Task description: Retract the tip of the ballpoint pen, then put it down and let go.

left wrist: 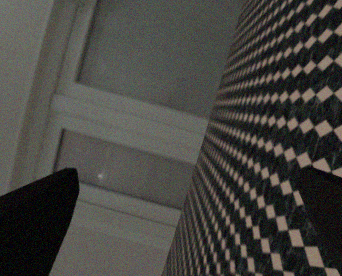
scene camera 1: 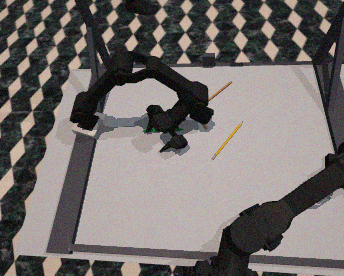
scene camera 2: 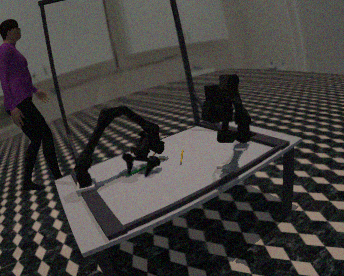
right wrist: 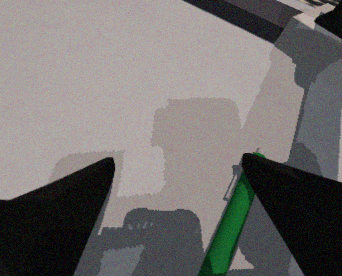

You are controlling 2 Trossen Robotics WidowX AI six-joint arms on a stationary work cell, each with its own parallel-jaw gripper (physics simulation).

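Pixels of known places: left gripper, between the fingertips: (left wrist: 190, 179) (scene camera 2: 239, 118); right gripper, between the fingertips: (scene camera 1: 153, 141) (scene camera 2: 136, 175) (right wrist: 178, 161); left arm's base, origin of its link: (scene camera 2: 244, 133); right arm's base, origin of its link: (scene camera 1: 88, 121) (scene camera 2: 85, 184).
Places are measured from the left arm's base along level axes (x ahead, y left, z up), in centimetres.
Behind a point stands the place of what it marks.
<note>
The green ballpoint pen (scene camera 1: 162, 130) (scene camera 2: 136, 171) @(x 62.3, y -4.0, z -2.3 cm) (right wrist: 230, 224) @(x 62.8, y -4.0, z -1.9 cm) lies flat on the grey table (scene camera 1: 171, 197) @(x 52.3, y 19.1, z -3.1 cm), partly hidden by my right arm. My right gripper (scene camera 1: 154, 140) @(x 63.4, y 0.8, z -2.3 cm) (scene camera 2: 138, 173) @(x 63.4, y 0.8, z -2.3 cm) (right wrist: 178, 161) @(x 63.4, y 0.8, z -2.3 cm) is open and empty, hanging low over the table. In the right wrist view the pen runs beside and partly under the right-hand finger, its end at that fingertip, and its silver clip shows. My left arm (scene camera 2: 225, 109) @(x 33.7, y 40.4, z 28.9 cm) stands folded at the far side of the table. Only one finger of my left gripper (left wrist: 55, 213) @(x 33.3, y 47.7, z 31.9 cm) shows in the left wrist view, which faces a wall and the floor; that gripper is open and empty.
A yellow pencil (scene camera 1: 227, 141) @(x 37.3, y -4.4, z -2.5 cm) (scene camera 2: 181, 156) @(x 37.5, y -4.8, z -2.6 cm) lies to the right of the pen. A brown stick (scene camera 1: 220, 91) @(x 43.0, y -25.8, z -2.6 cm) lies behind my right arm, and another brown end (scene camera 1: 205, 126) @(x 46.0, y -9.0, z -2.4 cm) peeks out under it. A dark strip (scene camera 1: 69, 191) @(x 86.3, y 24.7, z -1.1 cm) borders the table. A frame post (scene camera 2: 184, 63) @(x 8.9, y -45.8, z 40.9 cm) rises at the back.
</note>
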